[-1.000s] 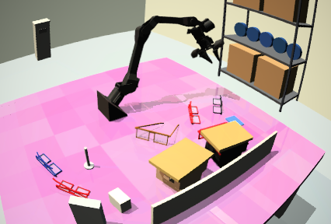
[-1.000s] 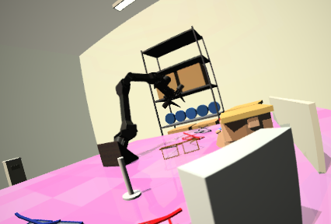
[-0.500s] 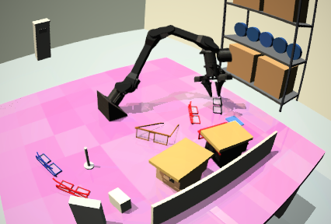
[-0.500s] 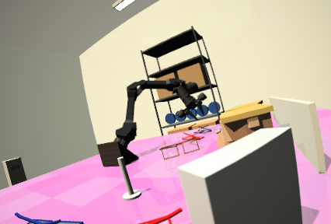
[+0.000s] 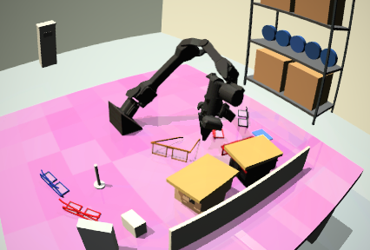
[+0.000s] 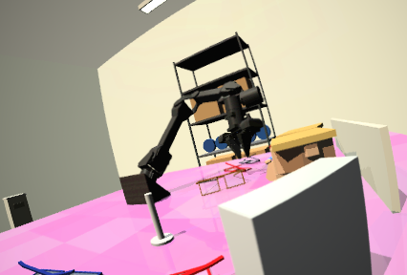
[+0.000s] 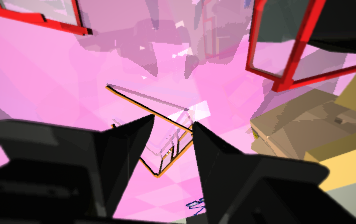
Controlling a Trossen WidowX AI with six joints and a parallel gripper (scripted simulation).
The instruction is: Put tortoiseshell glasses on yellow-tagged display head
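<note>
Right now the white post is 5 cm behind my gripper tip, 39 cm to the right of it and 4 cm below it. Round my gripper tip: tan head 16 cm ahead, 17 cm to the right, 1 cm below; blue tag 6 cm ahead, 28 cm to the left, 6 cm below; dark head 17 cm ahead, 5 cm to the left, 1 cm below.
</note>
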